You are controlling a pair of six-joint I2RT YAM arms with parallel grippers.
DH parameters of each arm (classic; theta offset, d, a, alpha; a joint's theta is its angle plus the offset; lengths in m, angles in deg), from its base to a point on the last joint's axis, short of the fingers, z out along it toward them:
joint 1: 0 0.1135 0.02 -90
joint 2: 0 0 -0.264 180
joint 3: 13.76 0 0.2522 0
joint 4: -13.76 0 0.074 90
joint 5: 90 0 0 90
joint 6: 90 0.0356 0 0
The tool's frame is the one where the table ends.
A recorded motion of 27 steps. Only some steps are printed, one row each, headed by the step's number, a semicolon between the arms.
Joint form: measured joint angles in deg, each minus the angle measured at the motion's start. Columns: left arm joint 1, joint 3, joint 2, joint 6, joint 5, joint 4; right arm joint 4, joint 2, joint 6, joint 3, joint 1, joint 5.
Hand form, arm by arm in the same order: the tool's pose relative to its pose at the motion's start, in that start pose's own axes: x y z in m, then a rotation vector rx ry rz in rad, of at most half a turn. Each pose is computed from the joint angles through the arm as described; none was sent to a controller.
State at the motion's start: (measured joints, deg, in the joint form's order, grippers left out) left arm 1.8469 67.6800 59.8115 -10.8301 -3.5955 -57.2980; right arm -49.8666 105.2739 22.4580 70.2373 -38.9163 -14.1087
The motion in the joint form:
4: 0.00 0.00 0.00 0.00 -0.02 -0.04; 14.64 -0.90 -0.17 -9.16 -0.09 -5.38
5: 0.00 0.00 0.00 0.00 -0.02 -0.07; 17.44 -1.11 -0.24 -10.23 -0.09 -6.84
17: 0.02 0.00 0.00 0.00 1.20 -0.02; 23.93 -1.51 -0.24 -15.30 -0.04 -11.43
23: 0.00 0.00 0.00 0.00 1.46 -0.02; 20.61 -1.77 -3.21 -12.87 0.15 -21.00
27: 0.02 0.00 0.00 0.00 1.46 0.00; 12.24 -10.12 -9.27 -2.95 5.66 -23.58
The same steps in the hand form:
4: 0.0001 0.0000 0.0000 -0.0005 0.0006 0.0000; 0.0079 -0.0079 0.0281 -0.1273 -0.0634 -0.0337
5: 0.0001 0.0000 0.0000 -0.0006 0.0011 0.0001; 0.0076 -0.0074 0.0302 -0.1628 -0.0834 -0.0465
17: 0.0002 -0.0007 0.0000 0.0203 0.0042 -0.0002; 0.0177 -0.0122 0.0445 -0.2474 -0.0789 -0.0636
23: 0.0002 -0.0009 0.0000 0.0250 0.0051 0.0000; 0.0170 -0.0022 0.0340 -0.3960 -0.0105 -0.1272
27: 0.0002 -0.0008 0.0000 0.0248 0.0048 -0.0003; 0.0242 0.0521 -0.0411 -0.4950 -0.1201 -0.3943

